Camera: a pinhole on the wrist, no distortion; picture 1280 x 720 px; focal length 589.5 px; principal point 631.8 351.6 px. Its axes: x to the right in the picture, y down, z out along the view. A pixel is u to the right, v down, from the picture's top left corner.
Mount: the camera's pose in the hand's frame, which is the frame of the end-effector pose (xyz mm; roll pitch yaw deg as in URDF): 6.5 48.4 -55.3 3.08 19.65 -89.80
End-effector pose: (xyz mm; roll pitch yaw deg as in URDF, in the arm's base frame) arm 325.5 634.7 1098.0 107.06 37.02 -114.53
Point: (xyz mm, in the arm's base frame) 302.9 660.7 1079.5
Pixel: 779.4 345.1
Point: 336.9 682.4 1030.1
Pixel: 1044.6 362.3
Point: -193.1 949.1 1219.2
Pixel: 208.7 231.2
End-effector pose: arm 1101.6 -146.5 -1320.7 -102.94 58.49 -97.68
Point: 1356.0 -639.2 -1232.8
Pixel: 1213.8 596.9
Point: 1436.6 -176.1 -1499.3
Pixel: 450.2 596.1
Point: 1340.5 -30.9 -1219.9
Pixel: 486.3 36.9
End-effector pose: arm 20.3 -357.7 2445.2 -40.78 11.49 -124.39
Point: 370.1 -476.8 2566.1
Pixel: 92.6 128.5
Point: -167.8 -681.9 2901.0
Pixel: 835.3 670.9
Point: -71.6 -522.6 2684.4
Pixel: 832.5 621.2
